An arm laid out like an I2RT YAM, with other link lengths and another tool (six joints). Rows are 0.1 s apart.
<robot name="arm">
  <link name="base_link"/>
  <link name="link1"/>
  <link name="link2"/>
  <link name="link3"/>
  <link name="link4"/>
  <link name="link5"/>
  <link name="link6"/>
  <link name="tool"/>
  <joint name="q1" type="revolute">
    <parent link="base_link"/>
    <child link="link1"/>
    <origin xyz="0 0 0.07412" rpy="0 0 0"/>
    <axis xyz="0 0 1"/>
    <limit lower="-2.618" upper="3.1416"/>
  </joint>
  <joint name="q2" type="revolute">
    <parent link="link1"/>
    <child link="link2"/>
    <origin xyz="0.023 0.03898 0.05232" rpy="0 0 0"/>
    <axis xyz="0 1 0"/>
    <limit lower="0" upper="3.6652"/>
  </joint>
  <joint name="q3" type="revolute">
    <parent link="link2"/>
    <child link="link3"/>
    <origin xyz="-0.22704 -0.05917 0" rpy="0 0 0"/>
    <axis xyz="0 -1 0"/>
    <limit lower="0" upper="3.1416"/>
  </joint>
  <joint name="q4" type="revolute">
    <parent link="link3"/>
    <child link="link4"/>
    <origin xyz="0.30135 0.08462 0.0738" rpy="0 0 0"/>
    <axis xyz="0 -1 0"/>
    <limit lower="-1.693" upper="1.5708"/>
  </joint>
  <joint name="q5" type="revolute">
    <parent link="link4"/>
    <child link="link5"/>
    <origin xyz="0.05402 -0.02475 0.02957" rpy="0 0 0"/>
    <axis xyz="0 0 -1"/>
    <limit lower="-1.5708" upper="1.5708"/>
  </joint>
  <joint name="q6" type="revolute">
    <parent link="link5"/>
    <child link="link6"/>
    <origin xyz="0.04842 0 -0.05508" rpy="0 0 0"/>
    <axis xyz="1 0 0"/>
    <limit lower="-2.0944" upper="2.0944"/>
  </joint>
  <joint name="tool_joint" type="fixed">
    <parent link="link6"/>
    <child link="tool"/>
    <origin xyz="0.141 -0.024 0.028" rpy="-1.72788 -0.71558 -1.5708"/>
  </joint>
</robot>
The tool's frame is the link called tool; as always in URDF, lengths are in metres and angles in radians.
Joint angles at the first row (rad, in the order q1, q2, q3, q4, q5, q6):
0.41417 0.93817 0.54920 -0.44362 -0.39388 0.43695
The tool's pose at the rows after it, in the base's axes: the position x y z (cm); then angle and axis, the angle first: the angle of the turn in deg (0 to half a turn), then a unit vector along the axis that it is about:
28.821 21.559 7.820 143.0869 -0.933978 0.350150 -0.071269
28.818 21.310 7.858 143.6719 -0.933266 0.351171 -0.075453
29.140 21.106 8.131 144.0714 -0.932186 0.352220 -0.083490
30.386 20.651 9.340 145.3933 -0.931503 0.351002 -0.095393
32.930 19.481 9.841 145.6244 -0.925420 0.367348 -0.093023
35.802 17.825 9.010 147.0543 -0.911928 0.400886 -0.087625
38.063 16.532 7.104 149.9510 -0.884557 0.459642 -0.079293
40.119 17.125 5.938 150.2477 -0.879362 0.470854 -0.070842
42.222 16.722 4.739 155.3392 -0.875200 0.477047 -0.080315
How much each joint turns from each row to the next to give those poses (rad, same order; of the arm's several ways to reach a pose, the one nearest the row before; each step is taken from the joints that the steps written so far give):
-0.00001 0.00371 0.00598 -0.00697 -0.00020 0.00061
0.00003 -0.00586 0.00058 -0.00999 0.01244 -0.00416
-0.00118 0.00329 0.00988 -0.00301 0.01494 -0.00494
-0.01812 0.04466 0.06908 -0.03488 0.01642 -0.03109
-0.07291 0.09738 0.08198 -0.00610 -0.03410 -0.02820
-0.06393 0.12870 0.07860 0.01627 -0.00241 0.00394
-0.01109 0.13371 0.07009 0.03160 0.06533 0.09229
0.00438 0.12597 0.07854 0.03722 0.00423 0.02744
0.01483 0.13875 0.12095 -0.03377 0.08319 -0.00894

